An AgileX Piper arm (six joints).
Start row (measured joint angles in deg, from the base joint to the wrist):
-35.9 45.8 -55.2 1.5 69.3 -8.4
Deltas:
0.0 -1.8 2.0 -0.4 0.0 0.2
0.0 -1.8 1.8 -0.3 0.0 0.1
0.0 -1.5 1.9 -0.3 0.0 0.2
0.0 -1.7 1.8 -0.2 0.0 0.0
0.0 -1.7 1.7 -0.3 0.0 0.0
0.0 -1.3 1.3 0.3 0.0 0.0
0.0 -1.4 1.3 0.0 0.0 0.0
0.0 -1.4 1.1 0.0 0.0 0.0
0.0 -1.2 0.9 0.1 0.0 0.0
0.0 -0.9 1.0 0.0 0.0 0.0
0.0 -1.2 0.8 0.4 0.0 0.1
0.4 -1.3 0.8 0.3 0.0 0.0
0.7 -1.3 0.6 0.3 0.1 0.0
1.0 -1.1 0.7 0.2 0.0 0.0
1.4 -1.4 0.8 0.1 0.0 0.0
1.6 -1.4 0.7 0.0 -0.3 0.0
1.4 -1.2 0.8 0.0 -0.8 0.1
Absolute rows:
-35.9 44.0 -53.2 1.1 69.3 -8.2
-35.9 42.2 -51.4 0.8 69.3 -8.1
-35.9 40.7 -49.5 0.5 69.3 -7.9
-35.9 39.0 -47.7 0.3 69.3 -7.9
-35.9 37.3 -46.0 0.0 69.3 -7.9
-35.9 36.0 -44.7 0.3 69.3 -7.9
-35.9 34.6 -43.4 0.3 69.3 -7.9
-35.9 33.2 -42.3 0.3 69.3 -7.9
-35.9 32.0 -41.4 0.4 69.3 -7.9
-35.9 31.1 -40.4 0.4 69.3 -7.9
-35.9 29.9 -39.6 0.8 69.3 -7.8
-35.5 28.6 -38.8 1.1 69.3 -7.8
-34.8 27.3 -38.2 1.4 69.4 -7.8
-33.8 26.2 -37.5 1.6 69.4 -7.8
-32.4 24.8 -36.7 1.7 69.4 -7.8
-30.8 23.4 -36.0 1.7 69.1 -7.8
-29.4 22.2 -35.2 1.7 68.3 -7.7

